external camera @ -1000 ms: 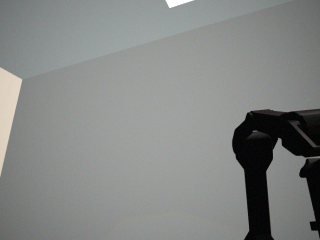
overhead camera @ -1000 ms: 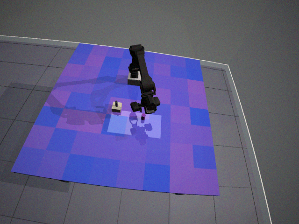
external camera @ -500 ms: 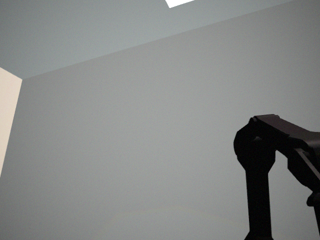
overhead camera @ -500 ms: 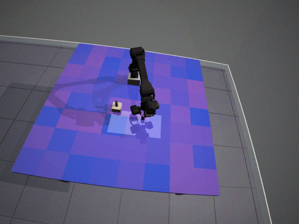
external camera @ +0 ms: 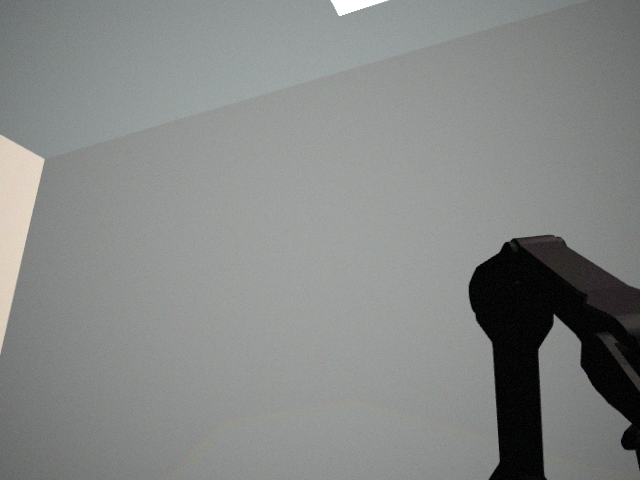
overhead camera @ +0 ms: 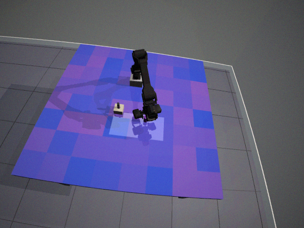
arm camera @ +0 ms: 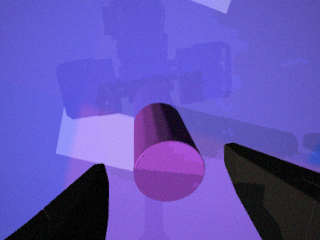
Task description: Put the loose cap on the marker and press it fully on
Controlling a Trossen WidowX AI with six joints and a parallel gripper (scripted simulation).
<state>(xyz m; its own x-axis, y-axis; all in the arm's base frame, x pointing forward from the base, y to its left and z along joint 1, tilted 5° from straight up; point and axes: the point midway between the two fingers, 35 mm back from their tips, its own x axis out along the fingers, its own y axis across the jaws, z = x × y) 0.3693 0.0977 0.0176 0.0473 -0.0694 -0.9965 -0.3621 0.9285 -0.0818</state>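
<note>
My gripper tip is 20 mm above the marker cap.
</note>
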